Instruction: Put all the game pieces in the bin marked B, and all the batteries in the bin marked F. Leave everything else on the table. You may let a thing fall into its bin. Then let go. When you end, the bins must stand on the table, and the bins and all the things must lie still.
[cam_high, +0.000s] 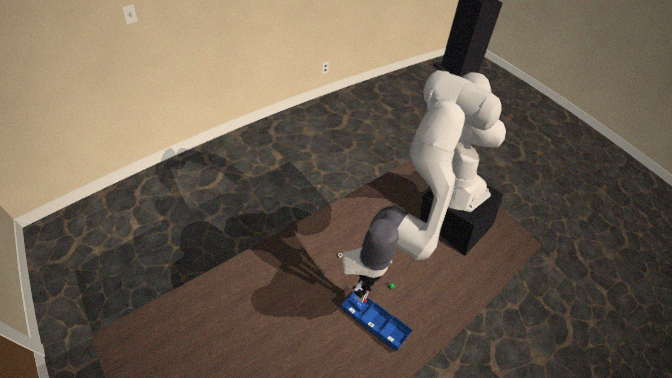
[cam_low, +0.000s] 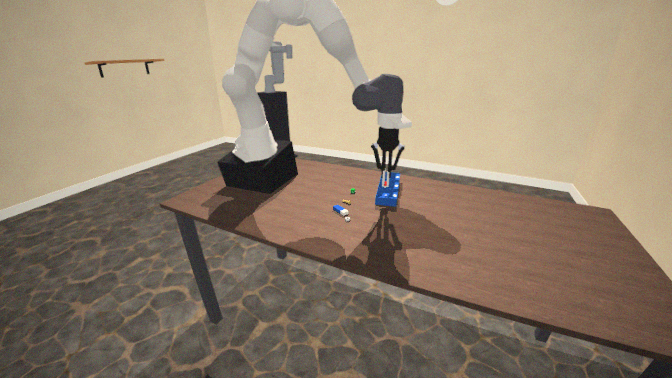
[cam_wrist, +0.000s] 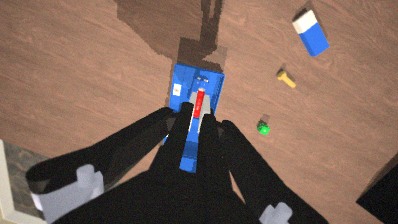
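My hand is 90 mm above the blue battery, 10 mm to the left of it and 10 mm short of it. Round my hand: red battery: 30 mm below; blue bin block: 80 mm to the left, 80 mm below, 20 mm behind; green game piece: 150 mm behind, 90 mm below, 10 mm to the right.
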